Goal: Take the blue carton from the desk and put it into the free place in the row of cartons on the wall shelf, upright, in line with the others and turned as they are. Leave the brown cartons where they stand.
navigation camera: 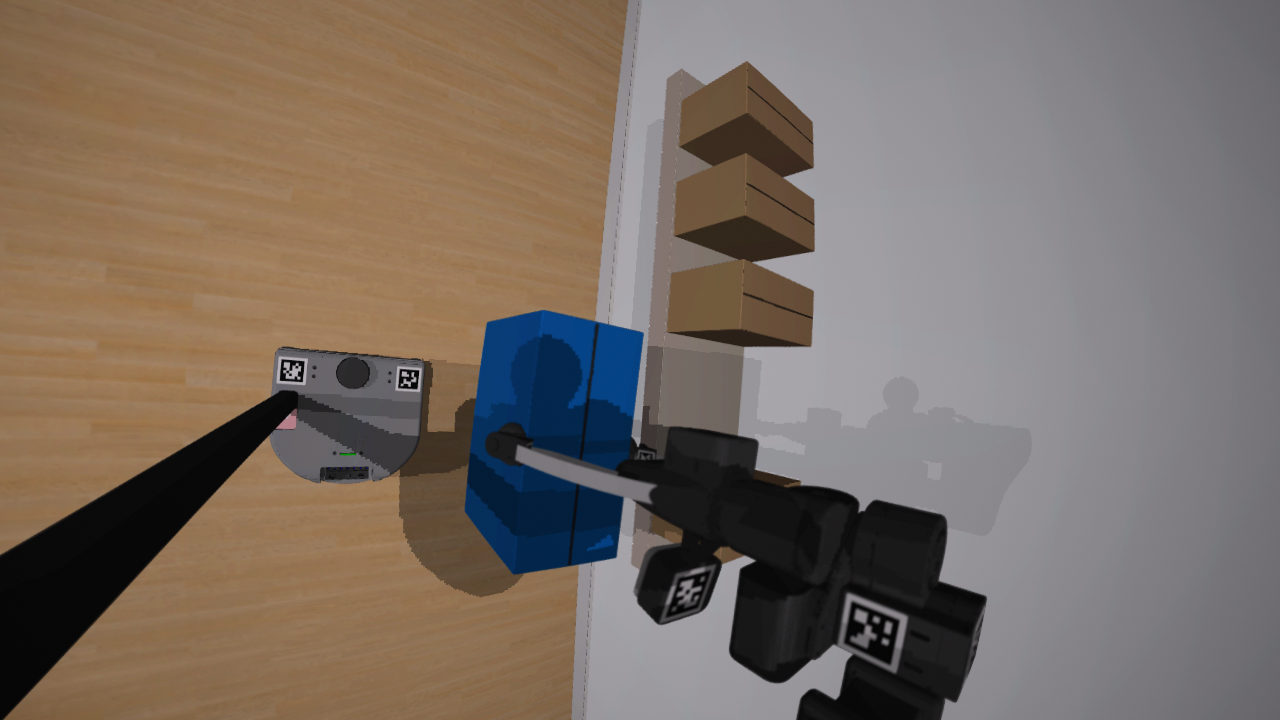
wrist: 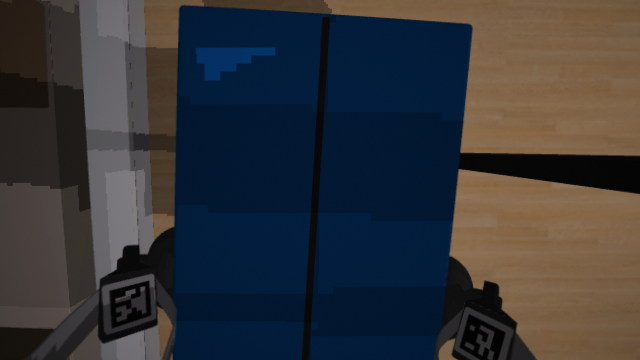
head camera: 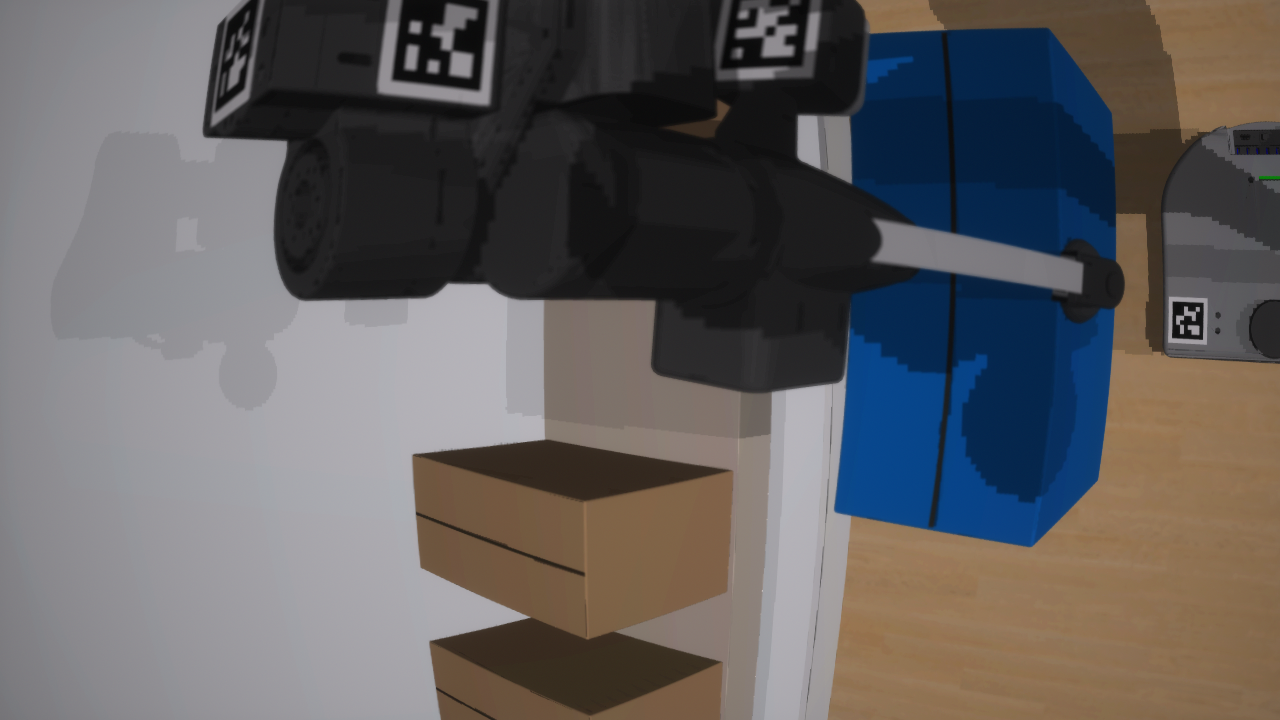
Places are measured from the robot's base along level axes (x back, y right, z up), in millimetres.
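Pixels of known places: gripper, fingertip midpoint: point(navigation camera: 564, 445); robot's base, origin of the base link: point(navigation camera: 353, 371) point(head camera: 1270, 325).
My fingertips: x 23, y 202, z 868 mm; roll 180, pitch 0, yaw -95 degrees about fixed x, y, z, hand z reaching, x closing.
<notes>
For each thing: its top centre in the pictures, then the offset to it from my fingertips. Level surfaces: height alone.
- blue carton, middle of its top: point(head camera: 950, 271) point(navigation camera: 583, 447) dx -5, dy +1, dz +36 mm
- wall shelf, its level: dz -212 mm
- nearest fully visible brown carton, middle of its top: point(head camera: 488, 541) point(navigation camera: 782, 307) dx -229, dy +446, dz -32 mm
The blue carton point(head camera: 895, 429) point(navigation camera: 546, 528) point(wrist: 250, 165) is in the air in front of the wall shelf point(head camera: 626, 402) point(navigation camera: 698, 385), above the floor. My gripper point(navigation camera: 575, 447) point(wrist: 311, 268) is shut on it, one fingertip on each long side; the wall-side fingertip is mostly hidden in the head view. The carton's top stripe runs roughly along the shelf's length. Stripes on the brown cartons run across the shelf, towards the wall. In the navigation view, bare shelf shows between the nearest fully visible brown carton point(navigation camera: 778, 304) and another brown carton point(navigation camera: 783, 479), mostly hidden behind my wrist.
Further brown cartons point(navigation camera: 747, 205) point(navigation camera: 747, 120) stand along the shelf. Brown cartons point(head camera: 662, 546) point(head camera: 653, 685) also show in the head view. My grey base point(navigation camera: 349, 420) point(head camera: 1217, 259) is on the wooden floor, with the black mast point(navigation camera: 161, 528) rising from it. The wall point(navigation camera: 1029, 223) is behind the shelf.
</notes>
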